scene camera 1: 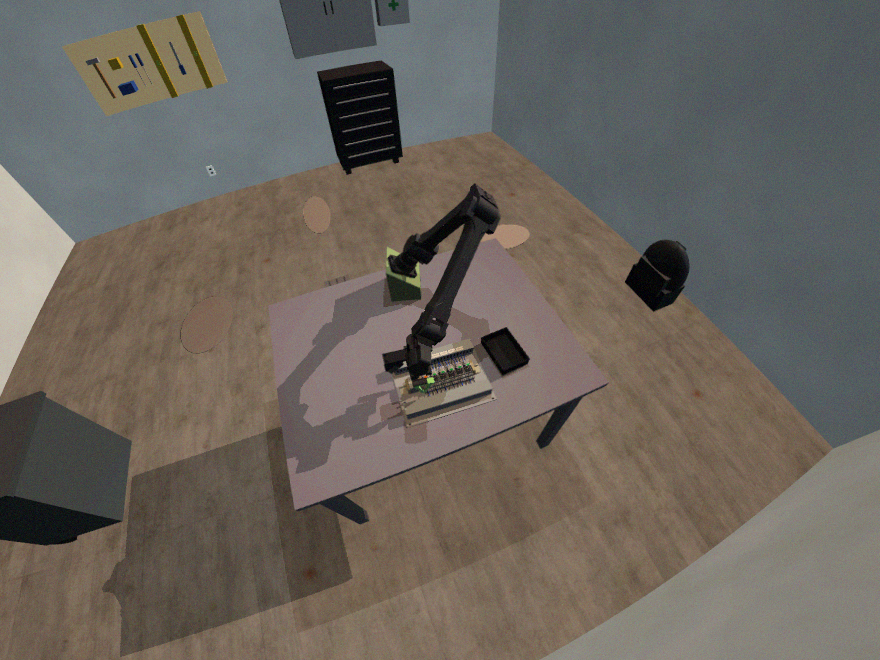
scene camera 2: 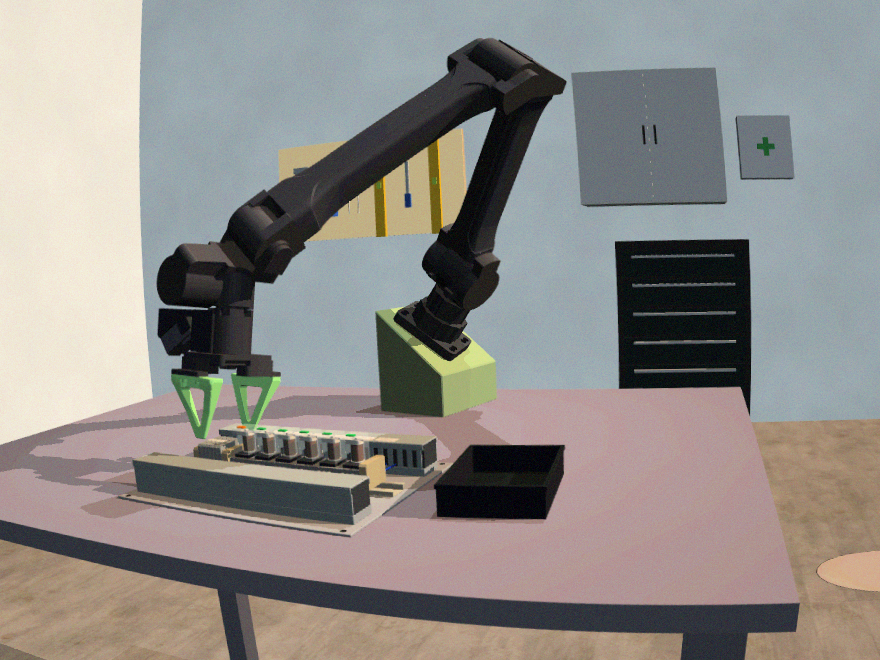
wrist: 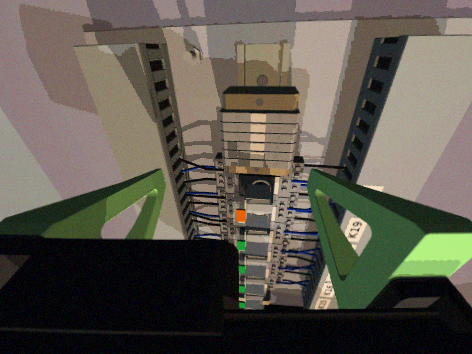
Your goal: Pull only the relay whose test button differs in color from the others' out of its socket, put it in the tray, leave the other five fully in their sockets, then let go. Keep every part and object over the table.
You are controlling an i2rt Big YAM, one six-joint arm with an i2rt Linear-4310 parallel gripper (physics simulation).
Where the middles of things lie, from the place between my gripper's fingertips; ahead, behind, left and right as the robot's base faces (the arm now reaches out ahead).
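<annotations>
Positions relative to my hand: relay (wrist: pixel 254 201), 10 mm below, 10 mm behind, 20 mm to the left; panel (scene camera 2: pixel 380 505), 60 mm below, 20 mm behind, 70 mm to the left.
</annotations>
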